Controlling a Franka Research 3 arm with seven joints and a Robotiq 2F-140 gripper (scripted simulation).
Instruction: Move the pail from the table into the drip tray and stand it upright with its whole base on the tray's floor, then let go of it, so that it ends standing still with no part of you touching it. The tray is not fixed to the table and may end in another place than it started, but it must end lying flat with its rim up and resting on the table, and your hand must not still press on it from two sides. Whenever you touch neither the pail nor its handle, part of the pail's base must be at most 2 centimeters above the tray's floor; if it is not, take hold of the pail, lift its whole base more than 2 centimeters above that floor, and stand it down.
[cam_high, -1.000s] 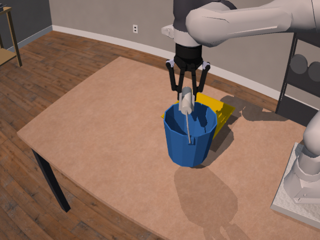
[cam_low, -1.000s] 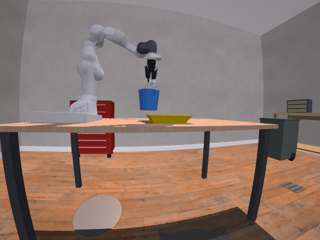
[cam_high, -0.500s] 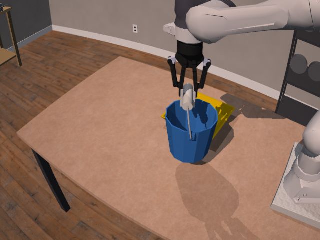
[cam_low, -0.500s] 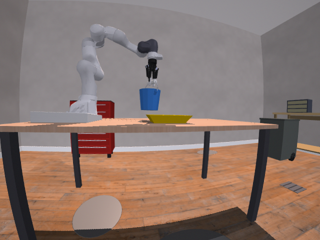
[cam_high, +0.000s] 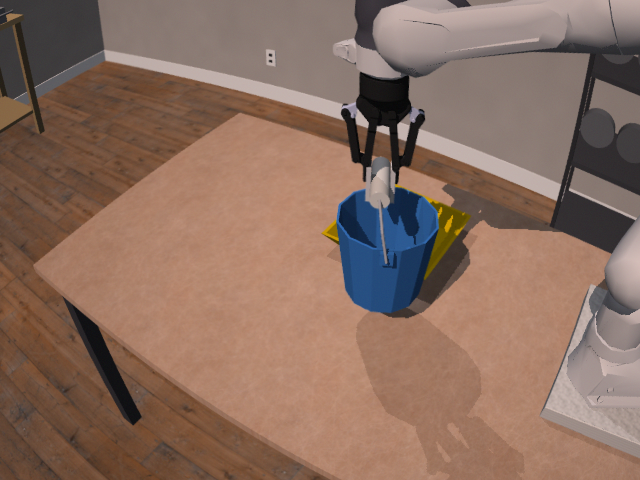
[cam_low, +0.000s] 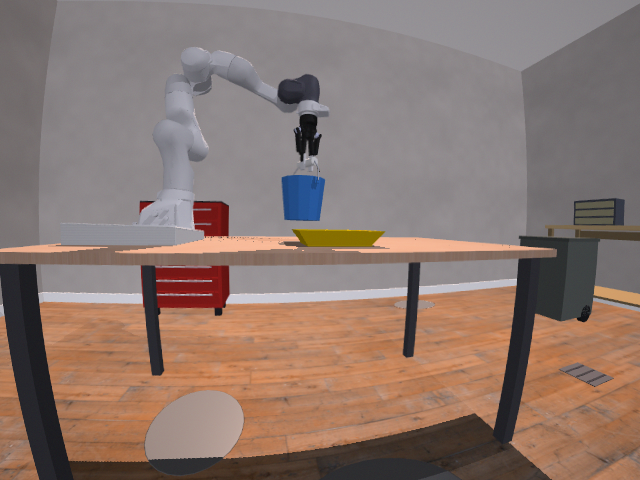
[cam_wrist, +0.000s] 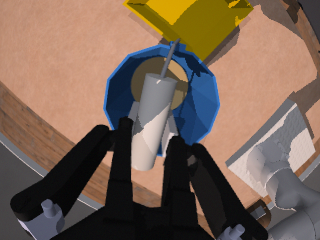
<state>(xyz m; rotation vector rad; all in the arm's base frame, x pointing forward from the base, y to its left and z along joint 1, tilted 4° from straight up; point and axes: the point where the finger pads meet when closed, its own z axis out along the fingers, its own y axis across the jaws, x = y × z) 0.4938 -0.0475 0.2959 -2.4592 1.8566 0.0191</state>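
My gripper is now 10 mm past the blue pail and 100 mm above it. Round my hand: yellow drip tray: 10 mm ahead, 240 mm to the right, 310 mm below; pail handle: 10 mm behind, 30 mm below.
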